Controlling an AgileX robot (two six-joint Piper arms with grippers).
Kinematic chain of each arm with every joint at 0, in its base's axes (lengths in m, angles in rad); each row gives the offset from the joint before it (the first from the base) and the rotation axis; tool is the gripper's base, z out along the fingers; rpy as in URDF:
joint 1: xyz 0 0 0.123 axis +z
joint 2: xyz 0 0 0 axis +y
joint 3: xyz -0.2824 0 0.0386 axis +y
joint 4: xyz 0.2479 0 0.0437 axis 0.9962 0 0.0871
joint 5: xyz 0 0 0 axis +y
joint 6: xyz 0.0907 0 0.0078 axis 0.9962 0 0.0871
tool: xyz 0 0 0 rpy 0 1.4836 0
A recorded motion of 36 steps. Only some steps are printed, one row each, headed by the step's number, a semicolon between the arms.
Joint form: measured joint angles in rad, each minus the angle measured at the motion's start. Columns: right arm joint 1, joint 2, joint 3, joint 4, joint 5, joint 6; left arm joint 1, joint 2, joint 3, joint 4, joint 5, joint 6.
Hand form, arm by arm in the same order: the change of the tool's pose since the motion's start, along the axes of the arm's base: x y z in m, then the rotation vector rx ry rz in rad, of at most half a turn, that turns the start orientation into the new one. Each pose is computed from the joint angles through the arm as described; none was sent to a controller.
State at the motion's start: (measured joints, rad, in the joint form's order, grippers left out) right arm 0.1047 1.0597 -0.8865 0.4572 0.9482 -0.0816; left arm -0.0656 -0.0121 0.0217 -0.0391 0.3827 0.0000
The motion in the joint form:
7: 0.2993 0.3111 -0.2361 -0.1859 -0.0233 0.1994; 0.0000 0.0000 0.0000 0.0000 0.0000 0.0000
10: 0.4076 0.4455 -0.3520 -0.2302 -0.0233 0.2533; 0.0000 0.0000 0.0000 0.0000 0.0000 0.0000
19: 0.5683 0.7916 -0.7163 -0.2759 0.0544 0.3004; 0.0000 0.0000 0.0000 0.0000 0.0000 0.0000
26: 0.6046 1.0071 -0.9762 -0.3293 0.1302 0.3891; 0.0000 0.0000 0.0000 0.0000 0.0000 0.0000
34: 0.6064 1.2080 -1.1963 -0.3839 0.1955 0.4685; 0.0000 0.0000 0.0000 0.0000 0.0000 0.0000
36: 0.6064 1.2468 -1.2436 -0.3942 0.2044 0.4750; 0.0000 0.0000 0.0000 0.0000 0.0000 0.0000
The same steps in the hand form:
7: 0.0558 0.0734 -0.0069 -0.1113 0.0850 0.1499; 0.0000 0.0000 0.0000 0.0000 0.0000 0.0000
10: 0.0739 0.1143 -0.0132 -0.1427 0.1013 0.2188; 0.0000 0.0000 0.0000 0.0000 0.0000 0.0000
19: 0.1162 0.2089 -0.0351 -0.2005 0.1393 0.3609; 0.0000 0.0000 0.0000 0.0000 0.0000 0.0000
26: 0.1474 0.2502 -0.0563 -0.2344 0.1703 0.3348; 0.0000 0.0000 0.0000 0.0000 0.0000 0.0000
34: 0.1789 0.2728 -0.0916 -0.2786 0.2090 0.2736; 0.0000 0.0000 0.0000 0.0000 0.0000 0.0000
36: 0.1849 0.2769 -0.0978 -0.2853 0.2059 0.2678; 0.0000 0.0000 0.0000 0.0000 0.0000 0.0000

